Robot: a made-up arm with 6 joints.
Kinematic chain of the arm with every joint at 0, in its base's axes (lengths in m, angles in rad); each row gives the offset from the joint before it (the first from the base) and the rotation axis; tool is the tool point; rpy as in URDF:
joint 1: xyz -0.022 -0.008 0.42 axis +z
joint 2: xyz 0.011 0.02 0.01 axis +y
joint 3: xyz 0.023 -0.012 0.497 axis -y
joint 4: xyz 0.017 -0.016 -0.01 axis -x
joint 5: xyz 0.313 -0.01 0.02 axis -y
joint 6: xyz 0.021 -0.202 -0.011 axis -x
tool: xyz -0.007 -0.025 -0.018 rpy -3.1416 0 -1.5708
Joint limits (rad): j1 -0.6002..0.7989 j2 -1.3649..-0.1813 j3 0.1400..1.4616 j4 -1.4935..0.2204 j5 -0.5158..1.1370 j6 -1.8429..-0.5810
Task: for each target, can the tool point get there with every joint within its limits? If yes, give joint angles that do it. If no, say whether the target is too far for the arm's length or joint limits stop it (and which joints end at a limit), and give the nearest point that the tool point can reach.
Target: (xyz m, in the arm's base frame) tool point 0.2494 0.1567 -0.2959
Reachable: no: joint limits stop it (at a limit: joint 2, joint 3, joint 5, joint 6) | nearest point 0.2551 0.1601 0.8028 | short by 1.099 m
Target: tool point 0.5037 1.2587 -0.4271
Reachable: no: too far | nearest point 0.2341 0.2383 0.8138 | short by 1.629 m
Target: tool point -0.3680 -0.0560 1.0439
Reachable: yes | joints 0.0474 -1.1617 0.7420 -1.3559 0.0164 -1.2582
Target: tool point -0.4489 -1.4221 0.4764
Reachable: no: too far | nearest point -0.4496 -0.7658 0.6177 | short by 0.671 m
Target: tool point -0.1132 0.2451 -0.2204
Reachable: no: joint limits stop it (at a limit: joint 1, joint 2, joint 3, joint 4, joint 5, joint 6) | nearest point 0.2067 0.2215 0.8028 | short by 1.072 m
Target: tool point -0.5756 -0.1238 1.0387
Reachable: yes | joints -0.0641 -1.1003 1.1747 -0.7007 0.3890 -1.5820
